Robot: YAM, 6 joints.
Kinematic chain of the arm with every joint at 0, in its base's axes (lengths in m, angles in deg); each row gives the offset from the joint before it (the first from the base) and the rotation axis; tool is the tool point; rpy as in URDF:
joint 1: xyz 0 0 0.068 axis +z
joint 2: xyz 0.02 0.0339 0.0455 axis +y
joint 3: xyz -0.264 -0.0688 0 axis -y
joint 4: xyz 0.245 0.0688 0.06 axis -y
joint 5: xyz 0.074 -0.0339 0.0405 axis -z
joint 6: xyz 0.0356 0 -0.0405 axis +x
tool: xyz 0 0 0 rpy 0 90 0
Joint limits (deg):
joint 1: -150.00..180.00
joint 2: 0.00..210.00
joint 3: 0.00..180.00
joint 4: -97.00..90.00
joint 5: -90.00..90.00
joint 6: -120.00..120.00
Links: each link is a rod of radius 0.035 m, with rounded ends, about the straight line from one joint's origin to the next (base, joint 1, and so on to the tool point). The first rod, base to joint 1, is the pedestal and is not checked.
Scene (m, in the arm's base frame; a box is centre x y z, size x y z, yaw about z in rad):
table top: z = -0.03
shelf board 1: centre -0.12 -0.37 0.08 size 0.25 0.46 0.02 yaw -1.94
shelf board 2: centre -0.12 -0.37 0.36 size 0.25 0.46 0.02 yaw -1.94
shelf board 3: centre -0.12 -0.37 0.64 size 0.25 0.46 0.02 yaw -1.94
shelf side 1: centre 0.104 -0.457 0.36 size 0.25 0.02 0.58 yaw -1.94
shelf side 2: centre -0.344 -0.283 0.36 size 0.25 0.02 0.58 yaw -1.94
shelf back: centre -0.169 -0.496 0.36 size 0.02 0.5 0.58 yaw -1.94
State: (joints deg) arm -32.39 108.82 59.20 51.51 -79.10 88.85
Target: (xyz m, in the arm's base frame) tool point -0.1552 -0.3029 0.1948
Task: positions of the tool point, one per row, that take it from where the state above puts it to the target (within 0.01 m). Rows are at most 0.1 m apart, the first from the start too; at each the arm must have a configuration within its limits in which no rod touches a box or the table.
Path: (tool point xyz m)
1: 0.2929 -0.1950 0.1914
2: 0.2363 -0.1969 0.1673
3: 0.1818 -0.1854 0.1465
4: 0.1326 -0.1617 0.1295
5: 0.1028 -0.2142 0.1390
6: 0.0561 -0.2593 0.1504
7: -0.0053 -0.2917 0.1636
8: -0.0774 -0.3072 0.1784
9: -0.1552 -0.3029 0.1948

